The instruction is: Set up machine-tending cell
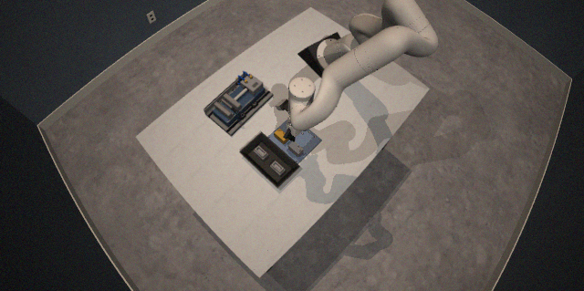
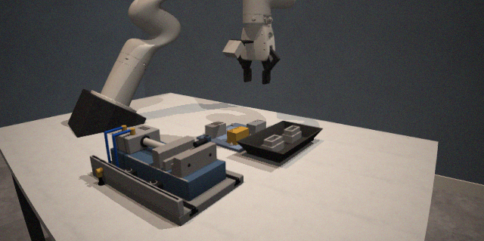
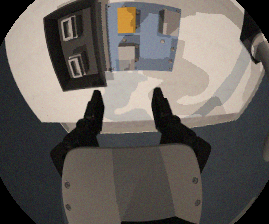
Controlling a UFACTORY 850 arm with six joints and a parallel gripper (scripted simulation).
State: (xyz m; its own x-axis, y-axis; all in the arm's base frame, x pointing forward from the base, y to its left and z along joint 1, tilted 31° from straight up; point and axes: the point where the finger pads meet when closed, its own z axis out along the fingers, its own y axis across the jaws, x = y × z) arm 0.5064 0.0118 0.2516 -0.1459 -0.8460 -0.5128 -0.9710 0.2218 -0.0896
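Right now the brass blank is 10 mm behind my hand, 90 mm to the right of it and 160 mm below it. The rest, counted from my hand: grey rail (50 mm behind, 460 mm to the right, 150 mm below); vise (40 mm behind, 360 mm to the right, 150 mm below).
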